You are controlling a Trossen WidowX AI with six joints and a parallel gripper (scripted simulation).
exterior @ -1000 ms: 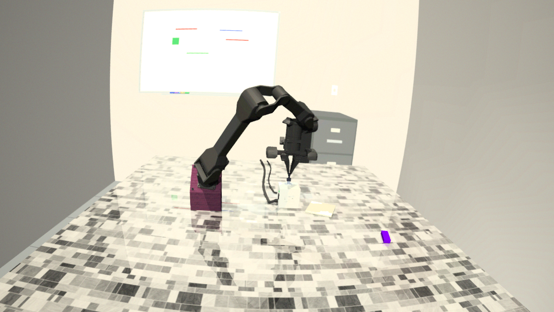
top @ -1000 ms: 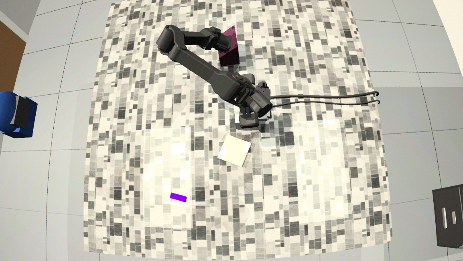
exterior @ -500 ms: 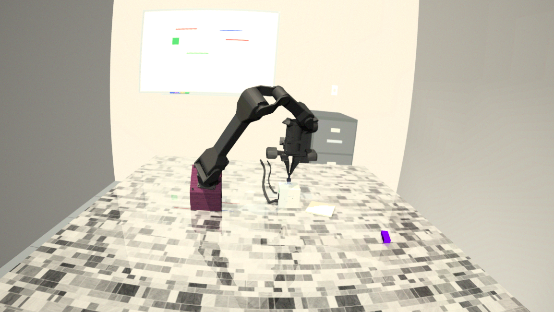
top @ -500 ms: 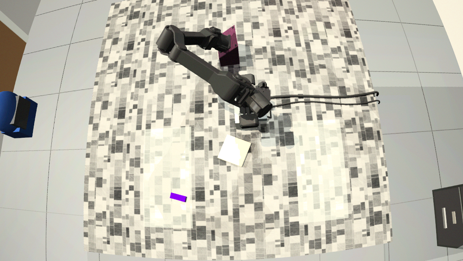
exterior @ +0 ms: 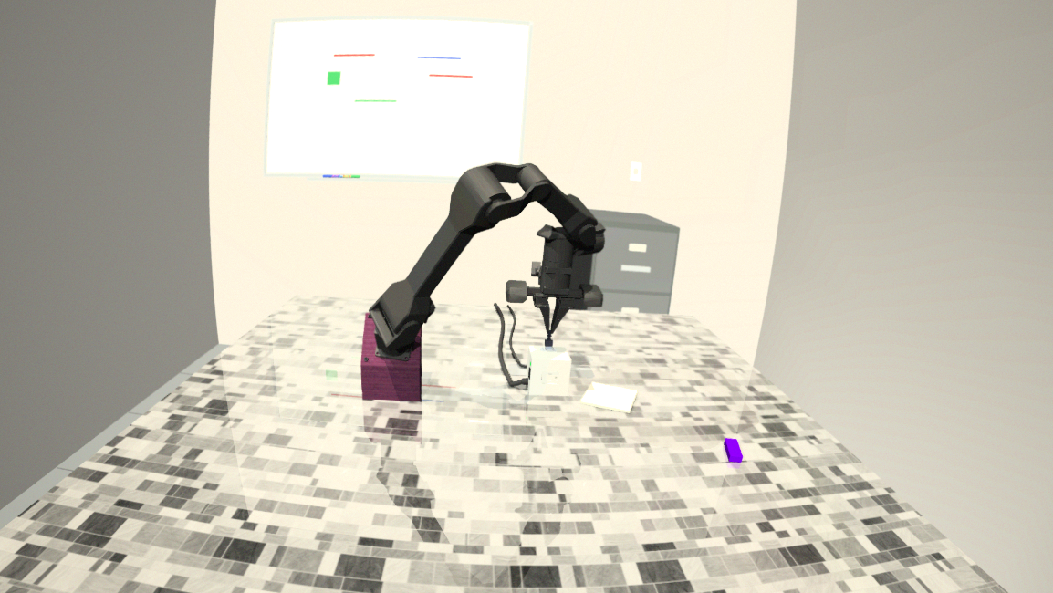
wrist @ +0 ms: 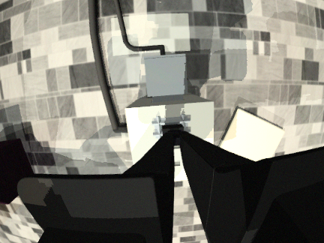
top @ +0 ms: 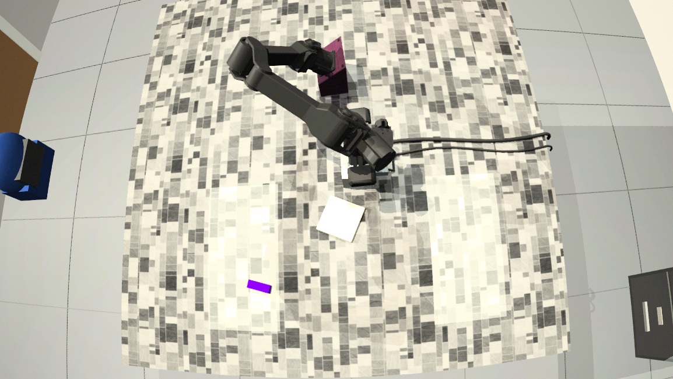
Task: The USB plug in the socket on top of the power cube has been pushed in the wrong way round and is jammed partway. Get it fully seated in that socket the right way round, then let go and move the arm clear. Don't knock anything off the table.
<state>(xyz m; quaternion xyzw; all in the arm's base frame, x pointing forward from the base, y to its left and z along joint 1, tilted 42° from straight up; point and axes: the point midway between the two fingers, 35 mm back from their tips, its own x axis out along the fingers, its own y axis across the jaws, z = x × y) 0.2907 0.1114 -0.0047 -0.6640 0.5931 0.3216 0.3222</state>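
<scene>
The dark USB plug lies 2 cm below my gripper tip. From my gripper tip the other things lie so: flat white pad 13 cm ahead, 7 cm to the right, 11 cm below; purple block 31 cm ahead, 29 cm to the right, 10 cm below.
</scene>
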